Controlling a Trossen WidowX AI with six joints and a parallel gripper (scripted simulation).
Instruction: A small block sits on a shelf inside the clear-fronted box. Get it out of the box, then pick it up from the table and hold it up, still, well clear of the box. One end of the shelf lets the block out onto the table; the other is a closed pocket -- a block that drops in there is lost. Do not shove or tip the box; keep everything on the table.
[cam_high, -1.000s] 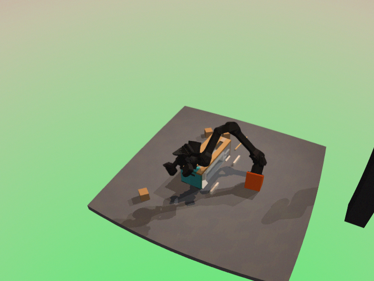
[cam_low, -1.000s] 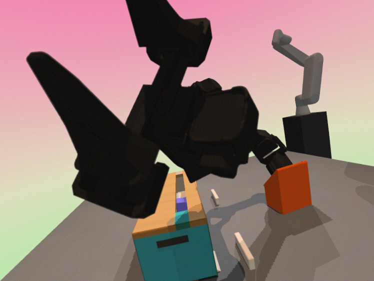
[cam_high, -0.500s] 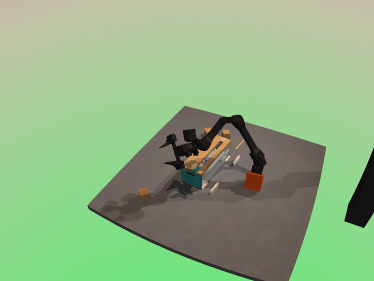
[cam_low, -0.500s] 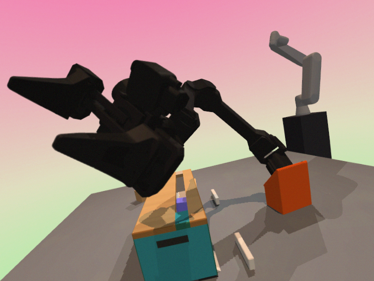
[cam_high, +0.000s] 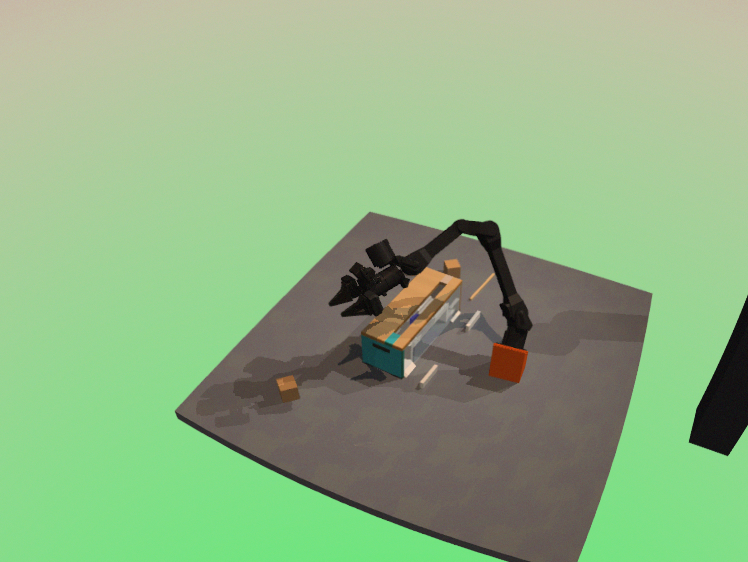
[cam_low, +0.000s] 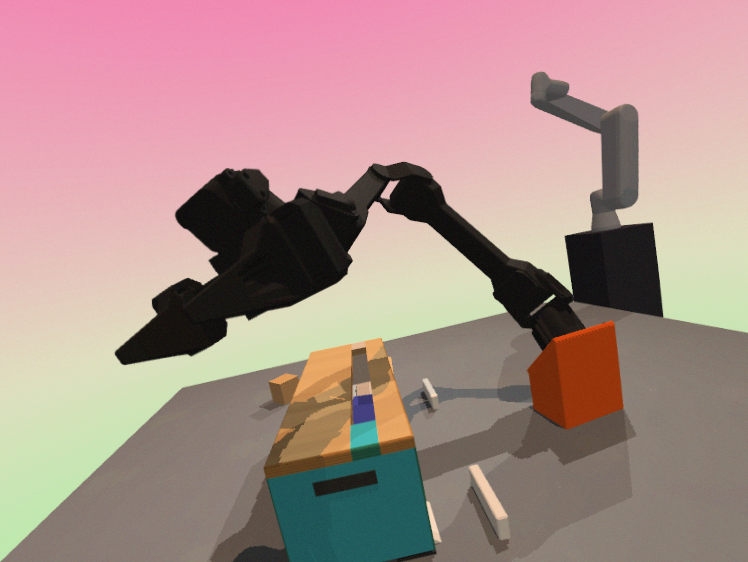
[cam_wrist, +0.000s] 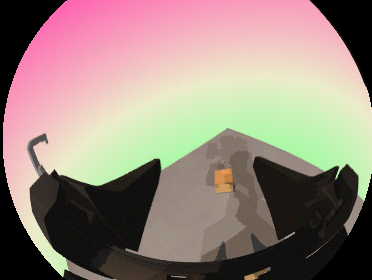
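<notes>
The purple block lies 110 mm behind my gripper tip, 270 mm to the right of it and 200 mm below it.
</notes>
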